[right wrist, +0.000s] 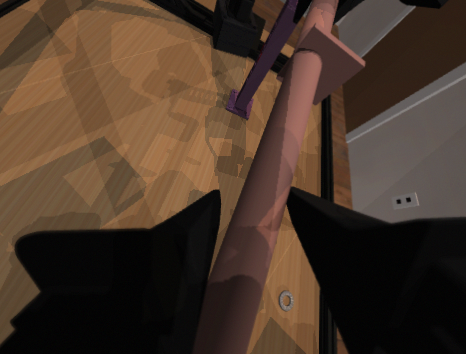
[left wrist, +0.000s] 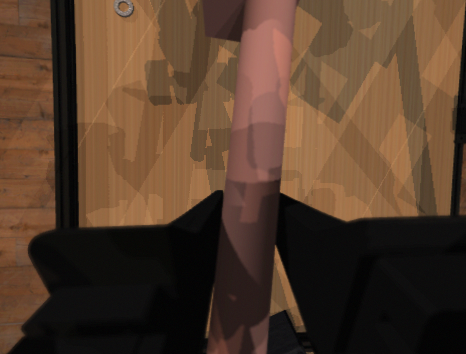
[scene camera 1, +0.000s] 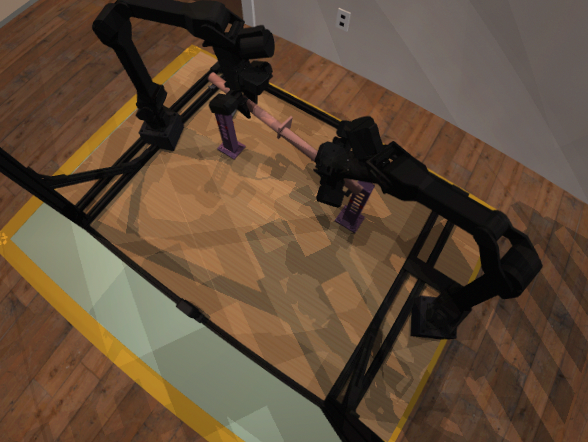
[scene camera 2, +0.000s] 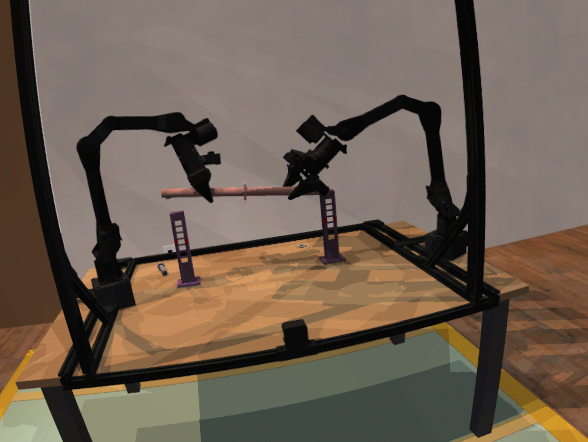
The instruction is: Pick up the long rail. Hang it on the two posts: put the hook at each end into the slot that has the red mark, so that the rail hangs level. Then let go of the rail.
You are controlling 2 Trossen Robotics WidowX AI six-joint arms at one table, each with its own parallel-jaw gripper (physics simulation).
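Places are measured from the left arm's base along level axes (x down, y back, z left), in centimetres.
Pixels of known places: left gripper, between the fingertips: [left wrist: 243, 196] [scene camera 1: 252, 114] [scene camera 2: 211, 202]; right gripper, between the fingertips: [right wrist: 252, 195] [scene camera 2: 285, 195]; left arm's base, origin of its link: [right wrist: 238, 12] [scene camera 1: 158, 122] [scene camera 2: 109, 279]; right arm's base, origin of its link: [scene camera 1: 438, 316] [scene camera 2: 446, 232].
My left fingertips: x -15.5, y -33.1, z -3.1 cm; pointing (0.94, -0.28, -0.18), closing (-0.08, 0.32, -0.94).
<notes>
Ahead of a thing's pixels: the offset from my left fingertips to its top centre. "pt": to the spot under its first point.
The long pink rail @(dy -9.1, dx -5.6, dz -4.1 cm) [scene camera 1: 267, 119] [scene camera 2: 227, 192] [left wrist: 260, 110] [right wrist: 280, 145] is held in the air, roughly level in scene camera 2. My left gripper [scene camera 2: 206, 194] [left wrist: 243, 196] is shut on it left of its square plate @(pt dy -8.4, dx -2.0, dz -5.5 cm) [scene camera 2: 245, 191]. My right gripper [scene camera 2: 290, 191] [right wrist: 252, 195] is shut on it on the other side; the rail runs slanted between those fingers. The left purple post @(dy +9.9, dx +1.3, dz +3.2 cm) [scene camera 1: 227, 131] [scene camera 2: 182, 250] stands below the rail's left end. The right purple post @(dy -31.2, dx +1.3, dz -13.1 cm) [scene camera 1: 356, 207] [scene camera 2: 329, 230] has its top beside the rail's right end. Both posts have red-marked slots. The hooks are hidden or too small to tell.
A small grey ring @(dy -33.1, dx +22.6, dz +5.9 cm) [scene camera 2: 302, 246] [left wrist: 124, 7] [right wrist: 286, 300] lies on the table between the posts, towards the back. A small grey cylinder @(dy +13.3, dx +20.4, dz +18.4 cm) [scene camera 2: 162, 269] lies near the left post. Black frame bars edge the table, with uprights at both sides in scene camera 2.
</notes>
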